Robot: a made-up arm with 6 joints. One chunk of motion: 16 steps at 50 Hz.
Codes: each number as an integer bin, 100 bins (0 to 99) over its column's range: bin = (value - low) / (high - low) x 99, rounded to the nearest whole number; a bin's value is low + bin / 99 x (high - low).
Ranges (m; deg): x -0.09..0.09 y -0.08..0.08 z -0.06..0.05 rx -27..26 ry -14..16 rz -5..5
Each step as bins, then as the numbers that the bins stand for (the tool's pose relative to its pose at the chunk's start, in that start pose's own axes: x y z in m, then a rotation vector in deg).
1 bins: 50 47 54 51 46 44
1 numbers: 0.0009 -0.0040 0.0000 0.30 -0.06 -0.56
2 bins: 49 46 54 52 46 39
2 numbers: -0.0009 -0.0057 0.0000 0.84 -0.06 -1.06
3 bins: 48 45 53 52 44 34
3 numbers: -0.0027 -0.0073 -0.0011 0.84 -0.67 -1.57
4 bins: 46 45 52 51 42 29
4 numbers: -0.0064 -0.0073 -0.0022 0.30 -1.27 -2.07
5 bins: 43 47 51 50 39 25
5 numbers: -0.0118 -0.0040 -0.0033 -0.23 -2.18 -2.47
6 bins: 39 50 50 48 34 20
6 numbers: -0.0191 0.0008 -0.0044 -1.30 -3.70 -2.98
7 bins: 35 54 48 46 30 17
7 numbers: -0.0264 0.0073 -0.0067 -2.37 -4.91 -3.28
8 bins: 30 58 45 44 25 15
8 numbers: -0.0355 0.0137 -0.0100 -3.44 -6.42 -3.48
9 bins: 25 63 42 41 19 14
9 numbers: -0.0445 0.0218 -0.0133 -5.05 -8.24 -3.59
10 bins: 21 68 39 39 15 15
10 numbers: -0.0518 0.0299 -0.0167 -6.12 -9.45 -3.48
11 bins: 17 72 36 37 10 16
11 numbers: -0.0591 0.0364 -0.0200 -7.19 -10.97 -3.38
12 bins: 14 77 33 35 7 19
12 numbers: -0.0645 0.0444 -0.0233 -8.26 -11.88 -3.08
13 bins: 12 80 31 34 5 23
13 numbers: -0.0682 0.0493 -0.0256 -8.80 -12.48 -2.68
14 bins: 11 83 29 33 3 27
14 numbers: -0.0700 0.0541 -0.0278 -9.33 -13.09 -2.27
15 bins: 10 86 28 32 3 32
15 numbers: -0.0718 0.0590 -0.0289 -9.87 -13.09 -1.77
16 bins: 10 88 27 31 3 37
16 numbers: -0.0718 0.0622 -0.0300 -10.40 -13.09 -1.26
